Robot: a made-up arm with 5 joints.
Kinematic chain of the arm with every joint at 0, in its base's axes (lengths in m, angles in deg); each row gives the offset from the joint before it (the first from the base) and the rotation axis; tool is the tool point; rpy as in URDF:
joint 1: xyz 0 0 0.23 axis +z
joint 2: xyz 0 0 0 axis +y
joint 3: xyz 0.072 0 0.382 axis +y
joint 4: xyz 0.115 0 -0.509 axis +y
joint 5: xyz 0.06 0 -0.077 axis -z
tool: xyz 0 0 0 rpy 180 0 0
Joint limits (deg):
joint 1: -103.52..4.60
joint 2: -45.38..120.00
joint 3: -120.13..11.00
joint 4: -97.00..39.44
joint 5: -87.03..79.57
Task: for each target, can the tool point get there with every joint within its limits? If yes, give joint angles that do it. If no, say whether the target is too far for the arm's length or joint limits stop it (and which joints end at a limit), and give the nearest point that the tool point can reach.
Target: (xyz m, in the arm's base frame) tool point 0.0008 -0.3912 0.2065
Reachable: yes | joints -89.88 -6.23 -12.21 -54.90 1.86
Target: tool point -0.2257 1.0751 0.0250
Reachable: no: too far | nearest point -0.0666 0.3173 -0.0019 | short by 0.775 m
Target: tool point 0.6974 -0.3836 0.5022
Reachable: yes | joints -28.81 35.99 -103.08 -75.21 -9.55
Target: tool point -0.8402 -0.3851 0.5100
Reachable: no: joint limits stop it (at a limit: joint 1) | nearest point -0.1335 -0.5550 0.5100 | short by 0.727 m
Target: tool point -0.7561 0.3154 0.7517
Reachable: no: joint limits stop it (at a limit: joint 2, joint 3) | nearest point -0.2694 0.1124 1.0261 | short by 0.594 m
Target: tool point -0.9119 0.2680 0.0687
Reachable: no: joint limits stop it (at a limit: joint 2) | nearest point -0.3098 0.0911 0.0223 | short by 0.629 m
